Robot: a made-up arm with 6 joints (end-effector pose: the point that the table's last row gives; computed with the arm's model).
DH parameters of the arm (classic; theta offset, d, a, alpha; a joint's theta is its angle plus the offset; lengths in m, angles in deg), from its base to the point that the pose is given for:
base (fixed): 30.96 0 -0.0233 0
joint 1: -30.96 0.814 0.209 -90
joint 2: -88.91 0 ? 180
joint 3: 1.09 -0.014 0.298 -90
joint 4: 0 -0.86 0.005 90
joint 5: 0 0.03 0.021 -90
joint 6: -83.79 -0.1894 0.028 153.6
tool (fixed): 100.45 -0.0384 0 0
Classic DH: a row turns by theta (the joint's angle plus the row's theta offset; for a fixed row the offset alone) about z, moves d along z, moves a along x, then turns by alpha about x.
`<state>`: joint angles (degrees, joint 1 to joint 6).
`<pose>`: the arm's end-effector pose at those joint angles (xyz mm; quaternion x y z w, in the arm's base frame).
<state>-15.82 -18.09 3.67 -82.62 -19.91 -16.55</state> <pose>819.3 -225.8 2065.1 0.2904 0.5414 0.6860 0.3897</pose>
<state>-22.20 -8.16 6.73 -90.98 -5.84 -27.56</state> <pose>949.1 -408.2 1982.7 0.4314 0.3500 0.7310 0.3963</pose>
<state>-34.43 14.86 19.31 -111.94 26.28 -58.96</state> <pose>1090.2 -820.5 1760.6 0.5294 -0.2220 0.7178 0.3941</pose>
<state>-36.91 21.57 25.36 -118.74 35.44 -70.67</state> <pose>1106.7 -913.0 1711.6 0.4757 -0.3969 0.6879 0.3781</pose>
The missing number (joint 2, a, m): 0.6851
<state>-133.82 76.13 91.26 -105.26 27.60 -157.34</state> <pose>-1284.3 -1257.1 1483.8 -0.5044 -0.4027 0.5340 0.5462</pose>
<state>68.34 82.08 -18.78 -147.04 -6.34 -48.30</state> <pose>272.4 899.5 -151.4 -0.8994 -0.3991 -0.1334 0.1180</pose>
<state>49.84 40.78 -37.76 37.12 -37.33 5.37</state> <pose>767.9 825.6 391.8 0.6010 -0.6507 0.3792 0.2674</pose>
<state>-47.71 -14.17 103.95 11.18 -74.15 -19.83</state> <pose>-437.8 339.8 2220.1 0.3741 0.4519 -0.1871 0.7879</pose>
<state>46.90 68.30 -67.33 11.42 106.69 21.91</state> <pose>400.8 431.6 200.6 -0.4957 0.8066 0.0784 0.3124</pose>
